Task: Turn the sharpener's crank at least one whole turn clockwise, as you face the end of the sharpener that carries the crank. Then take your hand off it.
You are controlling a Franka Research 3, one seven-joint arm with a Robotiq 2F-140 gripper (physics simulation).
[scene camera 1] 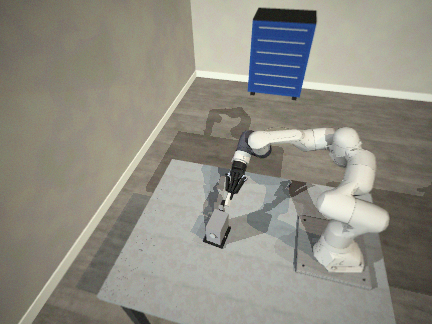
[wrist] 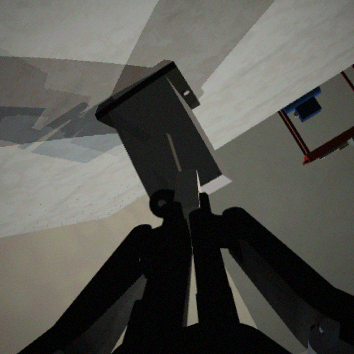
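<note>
The sharpener (scene camera 1: 217, 227) (wrist: 162, 135) is a grey box upright on a black base plate (wrist: 136, 91) on the table. Its crank, on the end facing the arm, shows in part: a small dark piece (scene camera 1: 222, 204) beside the fingertips in the scene view, and a dark round end with a hole (wrist: 161, 203) just left of the fingers in the wrist view. My gripper (scene camera 1: 228, 199) (wrist: 189, 185) is shut and empty, with its pale fingertips close beside the crank. Whether they touch it I cannot tell; the fingers hide part of the crank.
The grey table (scene camera 1: 160, 255) carries the sharpener and the arm's base plate (scene camera 1: 306, 250) at the right. A blue drawer cabinet (scene camera 1: 281, 60) stands at the far wall. A red frame (wrist: 296, 136) and a blue object (wrist: 306, 106) show beyond the table edge at the wrist view's right.
</note>
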